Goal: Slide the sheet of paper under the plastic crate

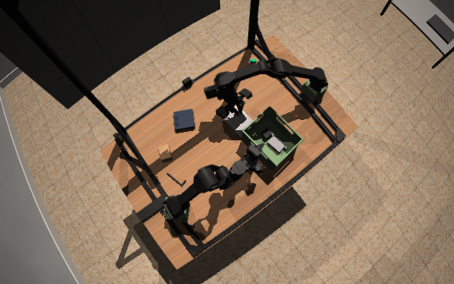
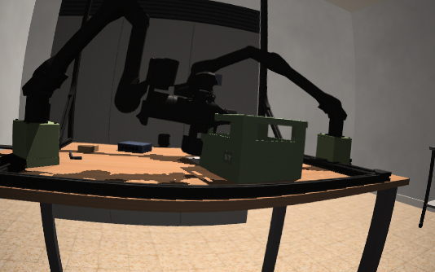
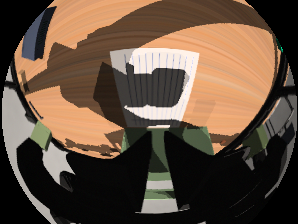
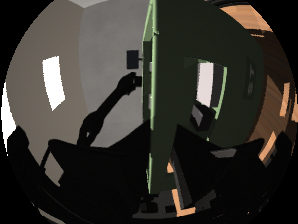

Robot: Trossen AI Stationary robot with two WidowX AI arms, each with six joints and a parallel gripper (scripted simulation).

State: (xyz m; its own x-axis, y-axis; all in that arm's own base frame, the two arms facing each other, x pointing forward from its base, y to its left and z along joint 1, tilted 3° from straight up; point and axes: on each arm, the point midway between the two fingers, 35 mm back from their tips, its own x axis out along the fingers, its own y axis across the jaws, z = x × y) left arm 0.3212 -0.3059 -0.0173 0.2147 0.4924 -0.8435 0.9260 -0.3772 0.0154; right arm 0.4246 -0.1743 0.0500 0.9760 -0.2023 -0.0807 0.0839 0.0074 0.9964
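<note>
My left gripper is now 90 mm above the paper and 20 mm short of it. Round my left hand: plastic crate (210 mm ahead, 30 mm to the left, 20 mm below).
</note>
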